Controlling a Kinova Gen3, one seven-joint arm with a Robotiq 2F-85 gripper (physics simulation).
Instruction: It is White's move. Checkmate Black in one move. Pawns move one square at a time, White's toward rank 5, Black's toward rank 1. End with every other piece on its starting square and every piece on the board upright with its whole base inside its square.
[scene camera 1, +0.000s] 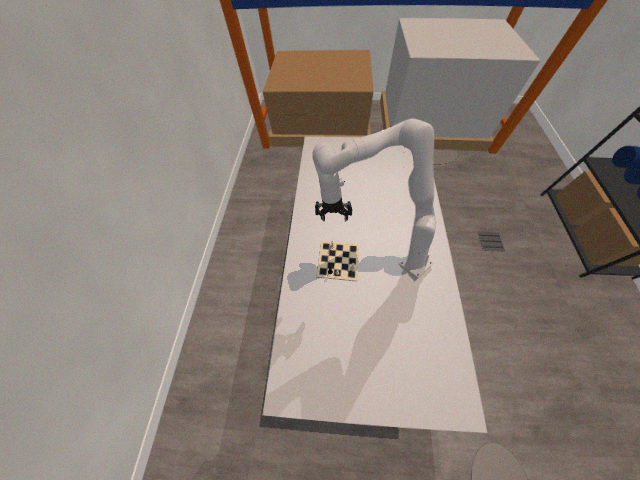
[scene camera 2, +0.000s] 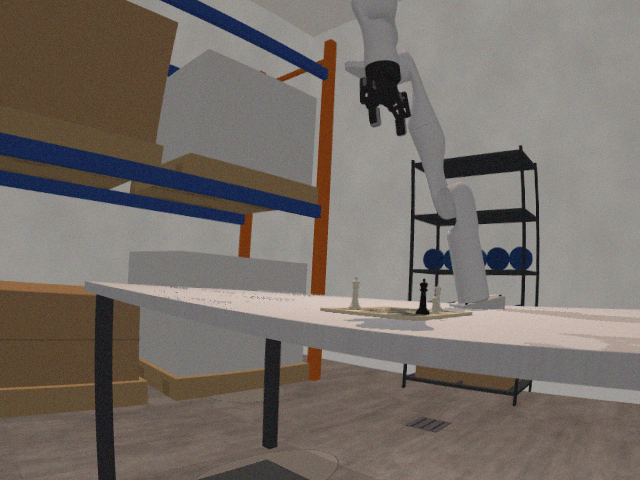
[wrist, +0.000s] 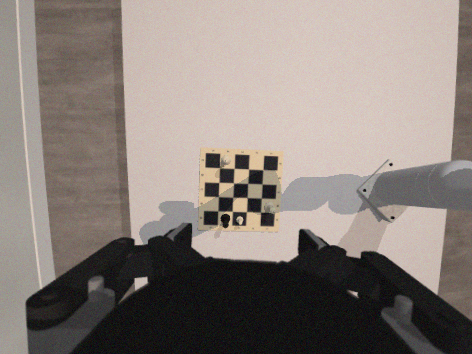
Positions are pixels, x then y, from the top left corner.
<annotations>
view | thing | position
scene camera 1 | chessboard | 341, 257
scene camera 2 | my gripper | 389, 130
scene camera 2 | chessboard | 383, 312
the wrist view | my gripper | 244, 238
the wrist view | chessboard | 242, 188
</annotations>
